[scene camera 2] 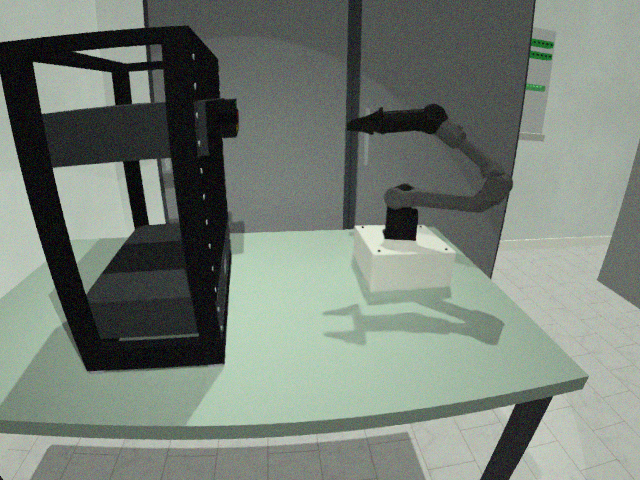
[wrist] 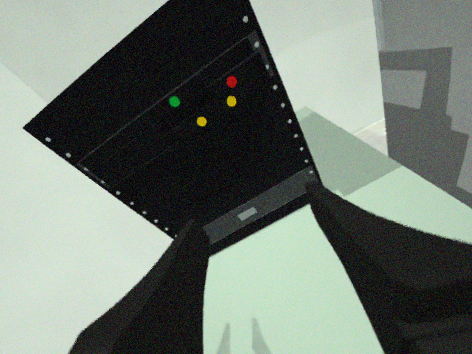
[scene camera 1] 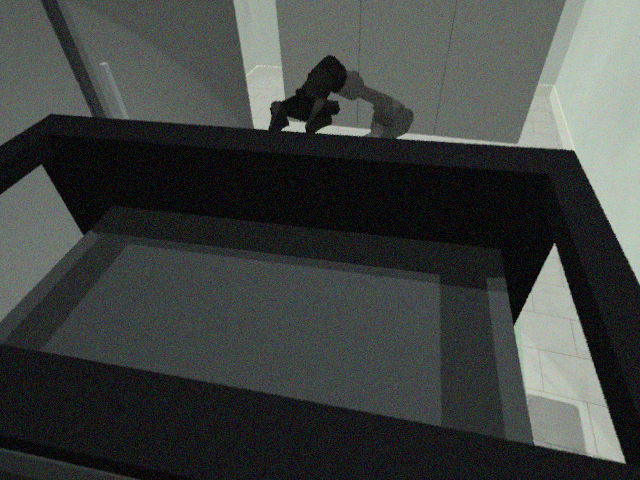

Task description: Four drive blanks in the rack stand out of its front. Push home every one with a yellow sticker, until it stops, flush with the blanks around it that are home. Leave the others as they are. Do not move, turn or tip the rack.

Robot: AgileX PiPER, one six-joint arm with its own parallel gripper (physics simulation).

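Note:
The black rack [scene camera 1: 320, 150] [scene camera 2: 183, 180] [wrist: 260, 224] stands upright on the table. In the wrist view its front carries a green sticker [wrist: 174, 101], a red sticker [wrist: 231, 81], a yellow sticker [wrist: 231, 101] below the red one, and another yellow sticker [wrist: 201, 121] lower left. The blanks' edges are too dark to separate there. In scene camera 2, dark blanks [scene camera 2: 227, 118] stand out of the upper front, overlapping each other, with red and yellow at their end. My gripper [scene camera 1: 293, 125] [scene camera 2: 351, 125] [wrist: 252, 213] is open and empty, in the air well in front of the rack, apart from the blanks.
A grey drive chassis [scene camera 2: 108, 134] sits in the rack's upper part and a dark box [scene camera 2: 144, 289] in its bottom. A grey panel [wrist: 225, 226] with a light label crosses the rack's lower front. The arm stands on a white base block [scene camera 2: 408, 268] on the pale green table [scene camera 2: 289, 382].

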